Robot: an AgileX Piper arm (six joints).
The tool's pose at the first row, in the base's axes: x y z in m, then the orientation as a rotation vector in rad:
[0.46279, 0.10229, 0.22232, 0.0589, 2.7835, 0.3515]
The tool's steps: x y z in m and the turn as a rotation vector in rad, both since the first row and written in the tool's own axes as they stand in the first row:
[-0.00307, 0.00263, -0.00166, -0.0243, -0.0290, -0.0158]
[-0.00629, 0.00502, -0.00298, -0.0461, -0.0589, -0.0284]
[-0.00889, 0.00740, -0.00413, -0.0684, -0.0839, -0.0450]
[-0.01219, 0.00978, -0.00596, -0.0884, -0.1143, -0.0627]
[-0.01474, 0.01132, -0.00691, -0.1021, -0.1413, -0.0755]
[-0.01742, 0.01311, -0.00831, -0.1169, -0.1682, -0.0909]
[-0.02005, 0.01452, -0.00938, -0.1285, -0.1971, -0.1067]
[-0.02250, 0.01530, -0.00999, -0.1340, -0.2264, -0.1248]
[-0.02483, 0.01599, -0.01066, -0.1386, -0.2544, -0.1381]
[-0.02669, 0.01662, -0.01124, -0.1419, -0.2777, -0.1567]
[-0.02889, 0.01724, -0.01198, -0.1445, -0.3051, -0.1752]
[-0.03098, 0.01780, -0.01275, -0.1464, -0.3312, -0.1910]
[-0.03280, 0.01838, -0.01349, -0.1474, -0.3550, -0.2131]
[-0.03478, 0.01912, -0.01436, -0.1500, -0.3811, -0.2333]
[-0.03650, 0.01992, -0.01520, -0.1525, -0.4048, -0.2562]
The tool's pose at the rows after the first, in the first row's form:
[0.46513, 0.10420, 0.22548, 0.0359, 2.7490, 0.3774]
[0.46773, 0.10594, 0.22831, 0.0184, 2.7140, 0.4001]
[0.46980, 0.10776, 0.23079, -0.0052, 2.6831, 0.4226]
[0.47231, 0.10937, 0.23411, -0.0284, 2.6470, 0.4406]
[0.47440, 0.11043, 0.23618, -0.0439, 2.6161, 0.4515]
[0.47646, 0.11162, 0.23877, -0.0629, 2.5845, 0.4630]
[0.47858, 0.11252, 0.24094, -0.0810, 2.5517, 0.4696]
[0.48069, 0.11293, 0.24248, -0.1004, 2.5196, 0.4676]
[0.48267, 0.11325, 0.24401, -0.1134, 2.4895, 0.4657]
[0.48423, 0.11357, 0.24530, -0.1336, 2.4636, 0.4616]
[0.48606, 0.11382, 0.24683, -0.1524, 2.4338, 0.4559]
[0.48778, 0.11401, 0.24835, -0.1676, 2.4057, 0.4503]
[0.48925, 0.11425, 0.24975, -0.1907, 2.3789, 0.4424]
[0.49083, 0.11460, 0.25137, -0.2111, 2.3497, 0.4365]
[0.49217, 0.11504, 0.25289, -0.2349, 2.3222, 0.4303]

